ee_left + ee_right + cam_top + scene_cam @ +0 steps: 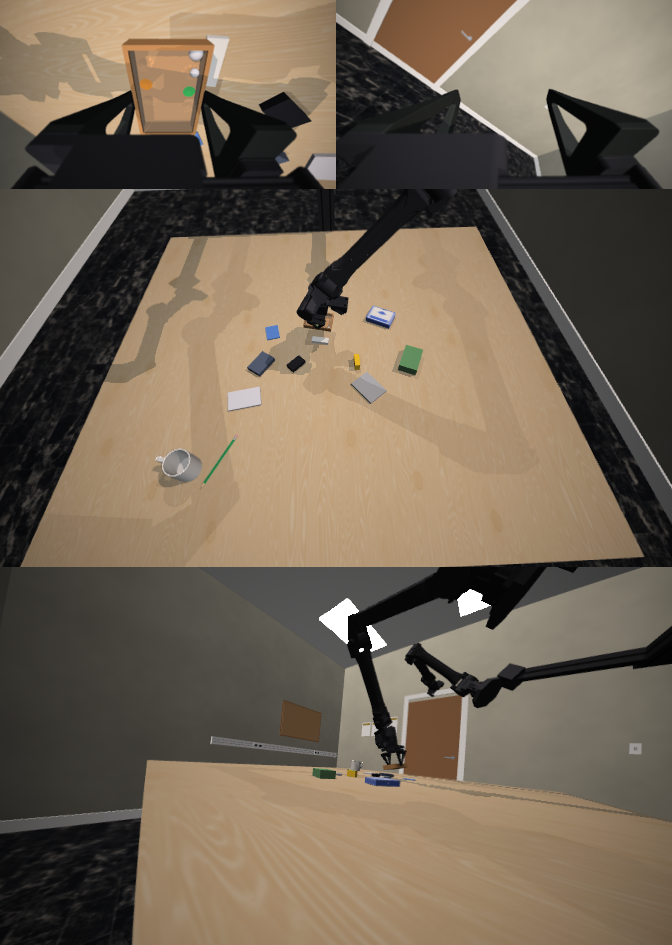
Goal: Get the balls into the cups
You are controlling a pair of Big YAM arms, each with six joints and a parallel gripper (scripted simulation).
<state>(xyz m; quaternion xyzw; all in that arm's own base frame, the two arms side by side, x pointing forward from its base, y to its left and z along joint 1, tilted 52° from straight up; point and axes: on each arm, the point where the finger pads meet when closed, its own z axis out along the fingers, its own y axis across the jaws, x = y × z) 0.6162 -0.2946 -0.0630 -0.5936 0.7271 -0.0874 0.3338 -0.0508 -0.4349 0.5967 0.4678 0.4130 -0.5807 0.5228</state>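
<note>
Now: the white block 50 mm ahead of my left hand and 70 mm below it. From my left hand the other things lie so: covered wooden puzzle (10 mm below); then black block (150 mm ahead, 110 mm to the right, 70 mm below); then yellow block (180 mm ahead, 120 mm to the left, 60 mm below).
</note>
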